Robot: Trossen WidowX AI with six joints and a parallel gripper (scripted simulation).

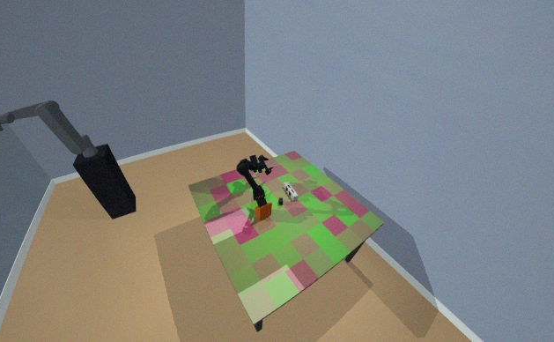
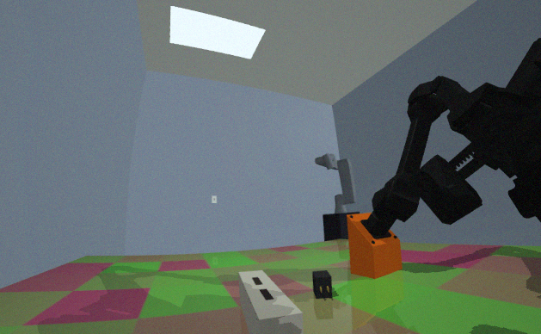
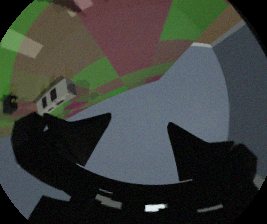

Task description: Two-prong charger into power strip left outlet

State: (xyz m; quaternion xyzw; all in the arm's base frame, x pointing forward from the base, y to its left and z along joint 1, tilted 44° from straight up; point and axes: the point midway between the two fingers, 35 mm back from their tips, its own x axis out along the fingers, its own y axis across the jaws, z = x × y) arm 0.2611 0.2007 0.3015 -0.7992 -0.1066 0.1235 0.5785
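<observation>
Now: gripper tip 310 mm to the left of the two-prong charger, 160 mm above it and 80 mm past it.
</observation>
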